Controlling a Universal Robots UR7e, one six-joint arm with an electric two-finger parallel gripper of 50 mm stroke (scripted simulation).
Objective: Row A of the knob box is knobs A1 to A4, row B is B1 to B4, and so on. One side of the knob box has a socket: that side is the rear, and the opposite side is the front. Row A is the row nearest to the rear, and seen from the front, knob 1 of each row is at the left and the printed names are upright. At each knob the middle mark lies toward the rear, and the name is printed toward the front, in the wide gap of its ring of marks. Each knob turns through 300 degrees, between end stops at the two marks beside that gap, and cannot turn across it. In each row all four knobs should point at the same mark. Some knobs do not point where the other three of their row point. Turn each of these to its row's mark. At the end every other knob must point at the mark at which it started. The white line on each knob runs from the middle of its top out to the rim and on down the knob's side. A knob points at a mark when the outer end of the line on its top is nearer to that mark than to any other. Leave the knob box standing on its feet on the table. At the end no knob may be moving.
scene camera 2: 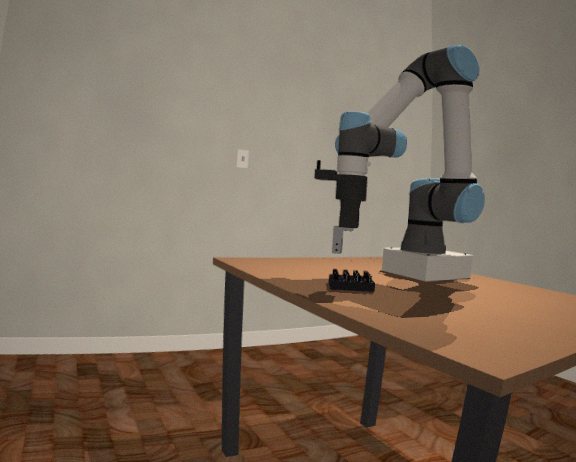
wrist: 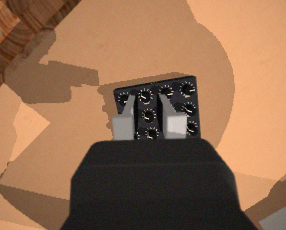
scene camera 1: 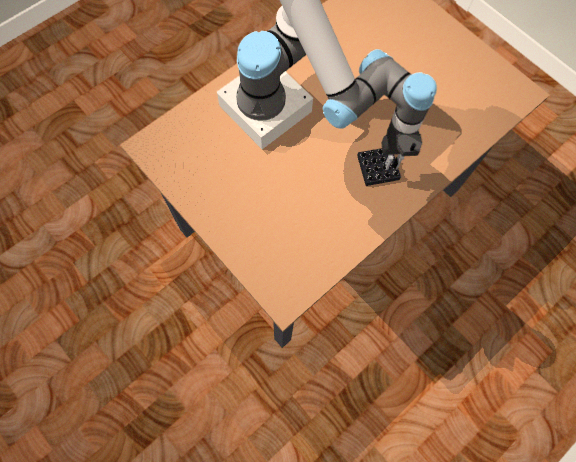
Path:
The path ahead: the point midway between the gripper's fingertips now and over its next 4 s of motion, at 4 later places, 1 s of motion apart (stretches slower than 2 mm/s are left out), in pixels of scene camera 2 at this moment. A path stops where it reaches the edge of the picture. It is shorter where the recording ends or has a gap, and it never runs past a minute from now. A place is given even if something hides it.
My gripper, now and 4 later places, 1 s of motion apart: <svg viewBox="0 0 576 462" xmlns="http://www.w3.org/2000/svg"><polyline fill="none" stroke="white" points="336,252 337,254 336,266 336,271 336,274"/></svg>

